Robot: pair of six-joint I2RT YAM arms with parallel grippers.
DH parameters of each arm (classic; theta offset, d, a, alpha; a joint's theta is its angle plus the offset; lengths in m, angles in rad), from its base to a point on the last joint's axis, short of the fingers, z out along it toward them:
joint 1: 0 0.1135 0.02 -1.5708
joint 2: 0 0 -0.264 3.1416
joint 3: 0.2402 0 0.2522 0
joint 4: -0.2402 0 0.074 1.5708
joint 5: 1.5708 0 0 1.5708
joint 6: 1.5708 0.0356 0 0
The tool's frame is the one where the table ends.
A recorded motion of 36 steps. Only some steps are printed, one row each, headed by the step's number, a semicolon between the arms.
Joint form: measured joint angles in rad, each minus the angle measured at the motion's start. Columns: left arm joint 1, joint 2, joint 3, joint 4, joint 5, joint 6; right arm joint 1, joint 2, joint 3, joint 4, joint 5, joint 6.
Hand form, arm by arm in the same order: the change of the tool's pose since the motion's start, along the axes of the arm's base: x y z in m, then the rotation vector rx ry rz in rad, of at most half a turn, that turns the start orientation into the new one. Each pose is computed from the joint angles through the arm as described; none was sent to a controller.
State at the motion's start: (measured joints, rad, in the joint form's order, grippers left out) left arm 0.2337 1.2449 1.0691 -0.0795 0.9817 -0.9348; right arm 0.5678 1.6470 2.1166 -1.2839 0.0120 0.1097
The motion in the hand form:
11: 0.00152 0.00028 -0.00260 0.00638 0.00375 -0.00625; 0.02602 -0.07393 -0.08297 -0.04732 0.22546 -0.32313
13: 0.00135 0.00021 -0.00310 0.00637 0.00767 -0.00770; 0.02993 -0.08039 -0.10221 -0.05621 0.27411 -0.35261
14: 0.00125 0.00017 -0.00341 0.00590 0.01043 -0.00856; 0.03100 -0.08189 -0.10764 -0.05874 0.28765 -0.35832
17: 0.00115 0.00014 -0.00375 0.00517 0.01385 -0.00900; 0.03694 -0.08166 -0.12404 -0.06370 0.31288 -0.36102
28: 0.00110 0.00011 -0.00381 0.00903 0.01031 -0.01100; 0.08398 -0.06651 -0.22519 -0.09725 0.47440 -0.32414
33: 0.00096 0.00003 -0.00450 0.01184 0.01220 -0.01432; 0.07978 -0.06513 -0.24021 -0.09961 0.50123 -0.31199
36: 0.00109 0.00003 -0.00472 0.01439 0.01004 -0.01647; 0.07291 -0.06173 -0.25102 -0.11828 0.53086 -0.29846
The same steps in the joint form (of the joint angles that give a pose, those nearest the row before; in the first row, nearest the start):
11: 0.0000 0.0076 0.0000 -0.0073 0.0042 0.0153; -0.2586 -0.1148 -0.4360 0.0969 -0.0027 0.0839
13: 0.0000 0.0076 0.0000 -0.0130 0.0053 0.0175; -0.2838 -0.1137 -0.5054 0.1194 -0.0092 0.0931
14: 0.0000 0.0076 0.0000 -0.0164 0.0061 0.0183; -0.2899 -0.1122 -0.5238 0.1259 -0.0118 0.0942
17: 0.0000 0.0076 0.0000 -0.0202 0.0065 0.0187; -0.2953 -0.0969 -0.5715 0.1641 -0.0183 0.0950
28: 0.0000 0.0076 0.0000 -0.0210 0.0076 0.0248; -0.2953 0.1339 -0.6970 0.3616 -0.0725 0.0813
33: 0.0000 0.0080 0.0000 -0.0279 0.0099 0.0321; -0.2896 0.1381 -0.7492 0.3933 -0.0851 0.0801
36: 0.0000 0.0088 0.0000 -0.0282 0.0114 0.0366; -0.2747 0.1381 -0.7893 0.3994 -0.0847 0.0797

